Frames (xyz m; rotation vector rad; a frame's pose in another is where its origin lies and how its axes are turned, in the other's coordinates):
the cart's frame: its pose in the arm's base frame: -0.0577 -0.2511 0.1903 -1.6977 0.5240 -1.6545
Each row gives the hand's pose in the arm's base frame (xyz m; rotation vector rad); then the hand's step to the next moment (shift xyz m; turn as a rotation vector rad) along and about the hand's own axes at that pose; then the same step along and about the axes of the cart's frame.
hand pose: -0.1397 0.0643 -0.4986 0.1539 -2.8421 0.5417
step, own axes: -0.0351 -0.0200 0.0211 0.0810 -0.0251 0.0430
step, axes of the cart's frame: 0.0060 0.0374 0.0254 0.0163 0.0211 -0.0913
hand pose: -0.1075 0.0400 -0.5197 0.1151 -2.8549 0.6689
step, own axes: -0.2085 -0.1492 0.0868 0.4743 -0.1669 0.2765
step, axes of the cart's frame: 0.0996 0.1903 0.1647 0.1065 0.1517 -0.5431
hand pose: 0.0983 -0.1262 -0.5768 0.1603 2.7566 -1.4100
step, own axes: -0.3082 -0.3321 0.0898 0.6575 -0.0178 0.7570
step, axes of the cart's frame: 0.4002 0.0705 0.2195 0.0047 0.6145 -0.7925
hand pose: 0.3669 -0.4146 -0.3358 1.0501 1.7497 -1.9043
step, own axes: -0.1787 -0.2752 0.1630 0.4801 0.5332 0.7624
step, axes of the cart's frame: 0.3112 -0.1469 -0.1257 -0.0234 0.9865 -0.3498
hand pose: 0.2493 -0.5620 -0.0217 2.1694 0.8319 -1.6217
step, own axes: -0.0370 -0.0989 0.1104 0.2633 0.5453 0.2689
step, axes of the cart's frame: -0.0130 -0.0386 -0.1472 0.1121 0.6511 0.0500
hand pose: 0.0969 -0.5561 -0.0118 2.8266 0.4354 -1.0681
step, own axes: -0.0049 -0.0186 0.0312 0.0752 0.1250 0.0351
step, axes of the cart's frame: -0.0246 0.0016 -0.0271 0.0297 0.1414 0.0406
